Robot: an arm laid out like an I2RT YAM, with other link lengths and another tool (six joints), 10 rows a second.
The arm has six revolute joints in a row. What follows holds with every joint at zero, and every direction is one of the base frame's. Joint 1 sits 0.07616 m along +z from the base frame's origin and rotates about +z. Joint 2 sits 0.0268 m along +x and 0.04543 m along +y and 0.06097 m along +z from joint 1 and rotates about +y. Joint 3 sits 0.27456 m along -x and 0.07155 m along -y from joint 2 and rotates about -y. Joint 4 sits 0.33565 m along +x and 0.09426 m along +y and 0.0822 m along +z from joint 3 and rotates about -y. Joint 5 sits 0.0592 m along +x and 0.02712 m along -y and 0.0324 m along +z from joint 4 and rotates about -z. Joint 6 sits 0.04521 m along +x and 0.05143 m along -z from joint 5 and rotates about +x. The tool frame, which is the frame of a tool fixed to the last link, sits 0.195 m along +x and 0.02 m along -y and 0.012 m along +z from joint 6; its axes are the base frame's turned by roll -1.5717, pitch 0.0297 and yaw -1.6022 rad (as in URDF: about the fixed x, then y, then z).
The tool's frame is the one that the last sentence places.
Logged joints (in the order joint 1, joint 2, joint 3, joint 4, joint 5, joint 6), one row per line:
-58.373, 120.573, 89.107, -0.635, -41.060, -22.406
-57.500, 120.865, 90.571, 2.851, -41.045, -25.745
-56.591, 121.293, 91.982, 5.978, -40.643, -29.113
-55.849, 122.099, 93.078, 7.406, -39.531, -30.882
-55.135, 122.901, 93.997, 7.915, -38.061, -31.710
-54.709, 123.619, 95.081, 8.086, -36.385, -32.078
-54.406, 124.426, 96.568, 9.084, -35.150, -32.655
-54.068, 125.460, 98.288, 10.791, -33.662, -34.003
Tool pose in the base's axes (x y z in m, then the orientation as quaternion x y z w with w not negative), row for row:
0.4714, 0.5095, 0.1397, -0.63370, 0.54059, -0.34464, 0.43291
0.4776, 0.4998, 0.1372, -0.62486, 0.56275, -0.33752, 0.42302
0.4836, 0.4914, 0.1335, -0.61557, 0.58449, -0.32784, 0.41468
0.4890, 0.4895, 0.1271, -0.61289, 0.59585, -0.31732, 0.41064
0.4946, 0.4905, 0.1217, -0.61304, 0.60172, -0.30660, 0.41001
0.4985, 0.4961, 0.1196, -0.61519, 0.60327, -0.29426, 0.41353
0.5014, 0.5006, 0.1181, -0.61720, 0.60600, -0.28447, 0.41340
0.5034, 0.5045, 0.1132, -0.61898, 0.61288, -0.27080, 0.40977
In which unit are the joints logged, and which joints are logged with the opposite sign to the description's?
The joints are logged in degrees. Opposite sign: joint 1, joint 4, joint 5, joint 6.
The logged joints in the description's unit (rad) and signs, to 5 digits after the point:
1.01880, 2.10440, 1.55521, 0.01108, 0.71663, 0.39106
1.00356, 2.10949, 1.58076, -0.04976, 0.71637, 0.44934
0.98770, 2.11696, 1.60539, -0.10434, 0.70935, 0.50812
0.97475, 2.13103, 1.62452, -0.12926, 0.68995, 0.53899
0.96229, 2.14503, 1.64056, -0.13814, 0.66429, 0.55344
0.95485, 2.15756, 1.65948, -0.14113, 0.63504, 0.55987
0.94956, 2.17164, 1.68543, -0.15855, 0.61348, 0.56994
0.94366, 2.18969, 1.71545, -0.18834, 0.58751, 0.59346

